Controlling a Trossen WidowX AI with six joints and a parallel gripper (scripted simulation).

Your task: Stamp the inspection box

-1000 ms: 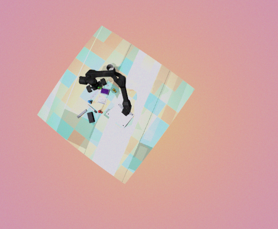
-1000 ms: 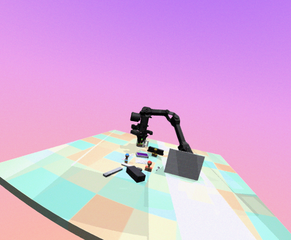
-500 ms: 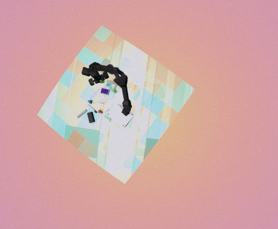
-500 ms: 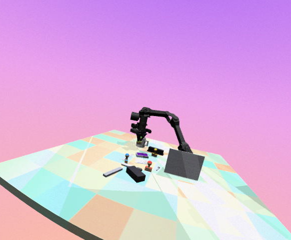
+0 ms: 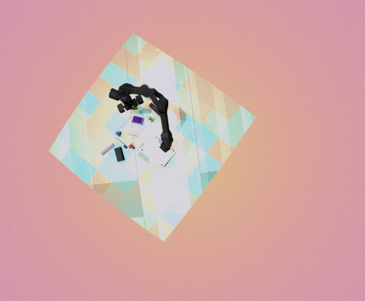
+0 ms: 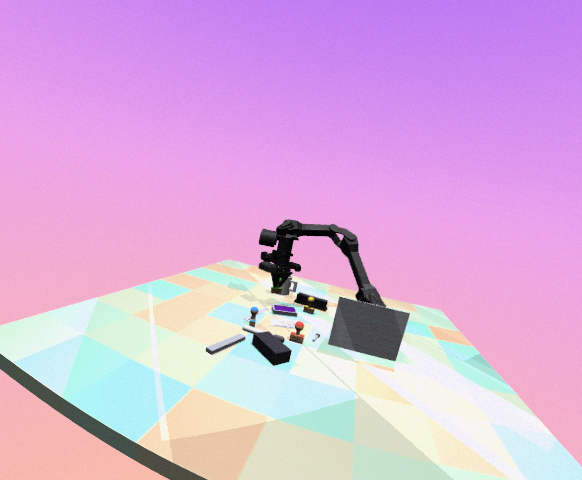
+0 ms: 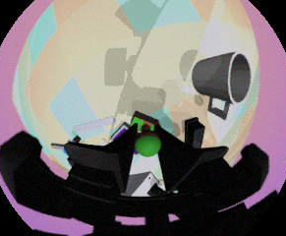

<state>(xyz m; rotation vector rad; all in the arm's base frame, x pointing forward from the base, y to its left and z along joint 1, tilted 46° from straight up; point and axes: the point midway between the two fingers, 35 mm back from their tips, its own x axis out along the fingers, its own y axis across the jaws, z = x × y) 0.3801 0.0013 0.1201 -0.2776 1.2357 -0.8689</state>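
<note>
Now: gripper tip 7 cm past the purple ink pad, 6 cm to the right of it and 6 cm above it. From my gripper tip the other things lie so: green-knobbed stamp (right at my gripper tip); yellow-knobbed stamp (14 cm behind, 5 cm below, 2 cm to the right); white card (15 cm to the left, 10 cm behind, 7 cm below).
</note>
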